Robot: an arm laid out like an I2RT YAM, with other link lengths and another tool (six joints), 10 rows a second.
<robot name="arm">
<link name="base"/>
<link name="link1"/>
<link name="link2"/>
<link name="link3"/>
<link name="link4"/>
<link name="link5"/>
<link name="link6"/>
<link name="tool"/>
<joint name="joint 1" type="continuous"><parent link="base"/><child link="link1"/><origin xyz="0 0 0.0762" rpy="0 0 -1.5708"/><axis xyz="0 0 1"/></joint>
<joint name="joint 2" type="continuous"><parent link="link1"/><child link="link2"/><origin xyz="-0.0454 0.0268 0.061" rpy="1.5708 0 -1.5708"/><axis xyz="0 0 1"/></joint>
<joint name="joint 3" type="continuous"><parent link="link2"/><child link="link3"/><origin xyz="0.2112 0 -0.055" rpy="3.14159 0 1.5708"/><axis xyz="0 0 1"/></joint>
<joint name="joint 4" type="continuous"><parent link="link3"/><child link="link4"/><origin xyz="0.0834 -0.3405 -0.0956" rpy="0 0 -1.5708"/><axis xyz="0 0 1"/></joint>
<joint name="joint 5" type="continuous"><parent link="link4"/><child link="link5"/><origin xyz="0.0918 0.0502 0.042" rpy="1.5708 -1.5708 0"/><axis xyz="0 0 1"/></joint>
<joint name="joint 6" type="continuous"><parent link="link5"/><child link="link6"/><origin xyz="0 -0.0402 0.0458" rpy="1.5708 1.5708 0"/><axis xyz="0 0 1"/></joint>
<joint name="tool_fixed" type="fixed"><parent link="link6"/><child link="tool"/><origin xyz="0.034 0.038 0.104" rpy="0.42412 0 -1.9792"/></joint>
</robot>
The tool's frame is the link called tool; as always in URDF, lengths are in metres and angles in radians. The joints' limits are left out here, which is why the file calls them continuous.
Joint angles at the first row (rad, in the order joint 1, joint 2, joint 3, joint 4, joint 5, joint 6):
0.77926, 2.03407, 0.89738, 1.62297, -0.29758, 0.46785
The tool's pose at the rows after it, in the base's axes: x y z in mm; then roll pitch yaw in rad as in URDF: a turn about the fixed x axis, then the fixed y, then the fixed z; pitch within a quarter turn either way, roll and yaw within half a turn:
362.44 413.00 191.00 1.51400 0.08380 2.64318
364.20 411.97 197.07 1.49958 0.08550 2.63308
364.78 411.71 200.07 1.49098 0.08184 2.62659
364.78 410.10 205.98 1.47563 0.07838 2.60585
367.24 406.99 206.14 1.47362 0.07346 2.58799
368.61 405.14 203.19 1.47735 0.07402 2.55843
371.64 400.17 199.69 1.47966 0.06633 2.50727
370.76 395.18 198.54 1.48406 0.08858 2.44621
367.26 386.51 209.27 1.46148 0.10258 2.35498
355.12 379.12 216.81 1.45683 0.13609 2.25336
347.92 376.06 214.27 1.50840 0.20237 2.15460
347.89 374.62 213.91 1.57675 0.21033 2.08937
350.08 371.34 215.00 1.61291 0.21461 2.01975
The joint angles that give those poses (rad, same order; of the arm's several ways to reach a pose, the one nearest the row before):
0.77925, 2.01877, 0.90197, 1.61993, -0.29762, 0.47397
0.77775, 2.01411, 0.90960, 1.62146, -0.28998, 0.47245
0.77927, 2.01259, 0.91422, 1.62298, -0.28072, 0.47399
0.78384, 2.00340, 0.91581, 1.62445, -0.25625, 0.46791
0.78081, 2.00188, 0.91427, 1.62447, -0.24094, 0.46482
0.78385, 2.00798, 0.91427, 1.62292, -0.21332, 0.44648
0.78690, 2.01412, 0.91274, 1.62297, -0.16269, 0.42503
0.79304, 2.00803, 0.90051, 1.61990, -0.11514, 0.37148
0.80683, 1.97747, 0.88519, 1.62293, -0.03257, 0.30853
0.83590, 1.93006, 0.84541, 1.61839, 0.06247, 0.21340
0.86049, 1.87938, 0.80234, 1.55879, 0.15165, 0.10152
0.88195, 1.81790, 0.77777, 1.46224, 0.24809, 0.06908
0.89432, 1.79483, 0.78077, 1.40989, 0.33428, 0.04144

